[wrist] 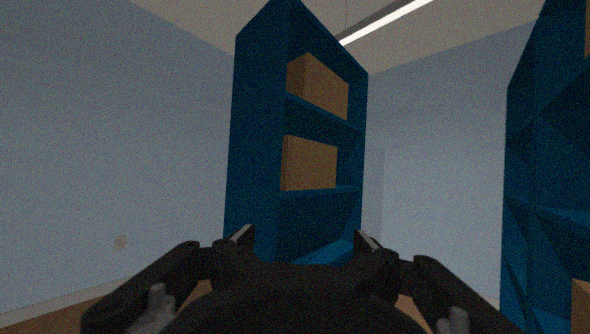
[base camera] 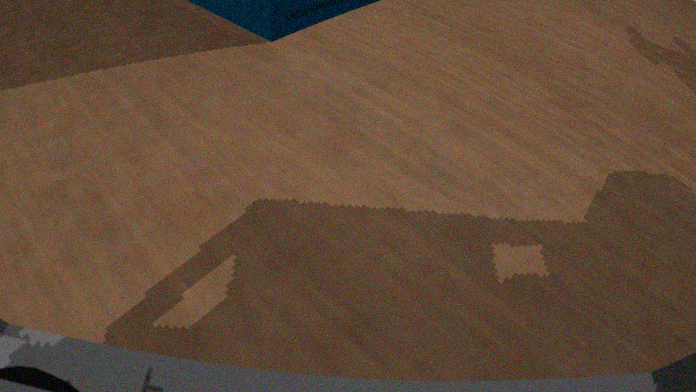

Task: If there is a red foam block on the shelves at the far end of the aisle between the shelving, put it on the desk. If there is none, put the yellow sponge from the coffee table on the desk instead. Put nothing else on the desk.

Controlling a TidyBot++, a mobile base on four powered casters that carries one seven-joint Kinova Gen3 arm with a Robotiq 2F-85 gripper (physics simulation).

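Places are measured from the arm's base along level axes (x ahead, y left, z up), in centimetres.
Where they show: gripper, fingertip midpoint: (wrist: pixel 303 238).
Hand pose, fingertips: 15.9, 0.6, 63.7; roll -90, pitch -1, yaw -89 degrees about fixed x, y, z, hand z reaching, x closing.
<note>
After its pixels a point has its place, as x, y, z.
My gripper (wrist: pixel 303 238) @(15.9, 0.6, 63.7) is open, with its fingertips wide apart and no object between them. A tall blue shelf unit (wrist: pixel 255 125) @(85.8, 28.9, 90.8) stands ahead of it in the wrist view, with its side panel towards me. Cardboard-brown boxes stand on its upper shelves, one box (wrist: pixel 325 90) @(104.7, -5.9, 117.8) higher and one box (wrist: pixel 310 164) @(96.9, 0.5, 73.2) lower. Its lowest visible part is partly hidden behind the gripper. No red foam block, yellow sponge, desk or coffee table shows in either view.
A second blue shelf unit (wrist: pixel 517 150) @(159.5, -167.2, 96.0) stands at the right in the wrist view, with a brown box (wrist: pixel 581 305) @(59.1, -79.1, 35.5) low at the edge. The bottom corner of a blue shelf unit (base camera: pixel 270 20) @(75.2, 15.8, -35.2) meets the wood floor (base camera: pixel 350 150) @(46.5, -0.5, -39.7) ahead of the base. A pale blue wall (wrist: pixel 115 125) @(130.4, 161.7, 97.8) is at the left.
</note>
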